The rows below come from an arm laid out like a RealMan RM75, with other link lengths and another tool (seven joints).
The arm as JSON. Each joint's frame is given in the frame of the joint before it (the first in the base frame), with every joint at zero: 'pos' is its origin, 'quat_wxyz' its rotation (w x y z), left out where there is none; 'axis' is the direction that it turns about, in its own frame. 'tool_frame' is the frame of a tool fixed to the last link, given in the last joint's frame.
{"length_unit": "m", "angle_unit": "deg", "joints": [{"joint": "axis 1", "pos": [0.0, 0.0, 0.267], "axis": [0.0, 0.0, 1.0]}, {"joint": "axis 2", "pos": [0.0, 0.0, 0.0], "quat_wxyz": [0.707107, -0.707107, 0.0, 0.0], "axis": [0.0, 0.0, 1.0]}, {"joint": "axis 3", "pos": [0.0, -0.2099, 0.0], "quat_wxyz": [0.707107, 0.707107, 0.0, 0.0], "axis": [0.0, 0.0, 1.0]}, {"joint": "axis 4", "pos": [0.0, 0.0, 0.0], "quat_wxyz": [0.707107, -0.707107, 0.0, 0.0], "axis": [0.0, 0.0, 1.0]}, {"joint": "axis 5", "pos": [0.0, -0.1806, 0.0], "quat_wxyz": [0.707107, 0.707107, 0.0, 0.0], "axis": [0.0, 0.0, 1.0]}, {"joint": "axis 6", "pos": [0.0, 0.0, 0.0], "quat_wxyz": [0.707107, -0.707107, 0.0, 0.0], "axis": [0.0, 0.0, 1.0]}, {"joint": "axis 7", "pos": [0.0, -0.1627, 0.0], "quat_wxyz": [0.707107, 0.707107, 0.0, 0.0], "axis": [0.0, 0.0, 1.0]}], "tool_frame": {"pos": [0.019, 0.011, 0.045], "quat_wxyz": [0.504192, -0.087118, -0.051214, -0.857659]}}
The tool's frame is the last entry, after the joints.
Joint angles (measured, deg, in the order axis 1, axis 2, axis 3, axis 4, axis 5, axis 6, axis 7), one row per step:
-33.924 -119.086 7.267 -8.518 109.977 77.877 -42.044
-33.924 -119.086 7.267 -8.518 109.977 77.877 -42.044
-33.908 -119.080 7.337 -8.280 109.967 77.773 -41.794
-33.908 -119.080 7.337 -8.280 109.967 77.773 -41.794
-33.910 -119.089 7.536 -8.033 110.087 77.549 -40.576
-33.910 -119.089 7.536 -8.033 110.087 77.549 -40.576
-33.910 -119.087 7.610 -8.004 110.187 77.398 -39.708
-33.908 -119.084 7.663 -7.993 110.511 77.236 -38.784
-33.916 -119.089 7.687 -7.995 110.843 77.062 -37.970
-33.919 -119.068 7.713 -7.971 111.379 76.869 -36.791
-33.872 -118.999 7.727 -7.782 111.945 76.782 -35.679
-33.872 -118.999 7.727 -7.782 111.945 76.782 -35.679
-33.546 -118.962 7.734 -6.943 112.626 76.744 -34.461
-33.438 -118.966 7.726 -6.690 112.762 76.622 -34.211
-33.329 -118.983 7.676 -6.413 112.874 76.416 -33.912
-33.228 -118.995 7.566 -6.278 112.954 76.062 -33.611
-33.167 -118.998 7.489 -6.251 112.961 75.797 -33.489
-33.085 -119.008 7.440 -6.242 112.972 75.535 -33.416
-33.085 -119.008 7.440 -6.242 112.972 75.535 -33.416
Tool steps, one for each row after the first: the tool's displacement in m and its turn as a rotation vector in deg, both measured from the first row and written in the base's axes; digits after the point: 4 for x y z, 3 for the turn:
0.0000 0.0000 0.0000 0.000 0.000 0.000
-0.0009 0.0004 0.0001 0.222 0.461 -0.089
-0.0009 0.0004 0.0001 0.222 0.461 -0.089
-0.0018 0.0000 -0.0010 0.776 1.761 -0.736
-0.0018 0.0000 -0.0010 0.776 1.761 -0.736
-0.0021 -0.0004 -0.0019 1.126 2.546 -1.165
-0.0022 -0.0014 -0.0034 1.360 3.443 -1.743
-0.0023 -0.0022 -0.0049 1.534 4.246 -2.262
-0.0025 -0.0036 -0.0068 1.800 5.428 -3.088
-0.0033 -0.0048 -0.0080 2.162 6.665 -3.938
-0.0033 -0.0048 -0.0080 2.162 6.665 -3.938
-0.0068 -0.0057 -0.0082 2.859 8.480 -4.736
-0.0082 -0.0057 -0.0083 3.021 8.985 -4.784
-0.0099 -0.0054 -0.0084 3.241 9.564 -4.763
-0.0117 -0.0049 -0.0088 3.411 10.101 -4.587
-0.0128 -0.0045 -0.0091 3.473 10.361 -4.377
-0.0140 -0.0044 -0.0095 3.471 10.580 -4.140
-0.0140 -0.0044 -0.0095 3.471 10.580 -4.140

